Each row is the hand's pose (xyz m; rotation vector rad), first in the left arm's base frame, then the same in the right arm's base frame.
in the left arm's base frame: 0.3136 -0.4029 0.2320 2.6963 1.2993 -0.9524
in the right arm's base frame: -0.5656 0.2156 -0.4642 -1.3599 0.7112 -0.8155
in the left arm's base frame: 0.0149 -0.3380 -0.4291 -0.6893 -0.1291 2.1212
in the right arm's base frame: 0.1273 0.3765 -0.3076 -0.0749 -0.9012 -0.3543
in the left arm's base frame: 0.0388 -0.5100 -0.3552 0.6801 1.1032 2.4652
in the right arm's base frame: 0.0309 0.4885 -0.4250 0.5955 -1.4616 0.9324
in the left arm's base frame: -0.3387 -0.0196 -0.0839 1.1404 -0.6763 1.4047
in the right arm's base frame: -0.1359 0.3647 0.2180 0.3915 -2.5252 -0.8491
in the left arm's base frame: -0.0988 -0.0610 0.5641 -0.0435 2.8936 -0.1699
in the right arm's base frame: -0.8066 0.2253 0.1182 2.1757 0.8056 1.3740
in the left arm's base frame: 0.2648 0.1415 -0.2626 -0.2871 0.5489 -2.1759
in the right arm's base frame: -0.0064 -0.1515 -0.1546 -1.4694 -1.4702 1.1060
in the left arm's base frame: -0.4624 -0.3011 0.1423 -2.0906 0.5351 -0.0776
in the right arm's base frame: -0.3796 0.6535 0.1637 0.4826 1.3089 -0.9013
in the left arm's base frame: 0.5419 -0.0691 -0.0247 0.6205 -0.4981 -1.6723
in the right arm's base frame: -0.2970 -0.1809 -0.4586 -1.0525 -0.1318 1.6440
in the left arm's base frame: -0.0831 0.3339 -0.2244 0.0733 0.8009 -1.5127
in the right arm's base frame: 0.0174 -0.0668 0.2350 -2.2116 -0.9172 1.1718
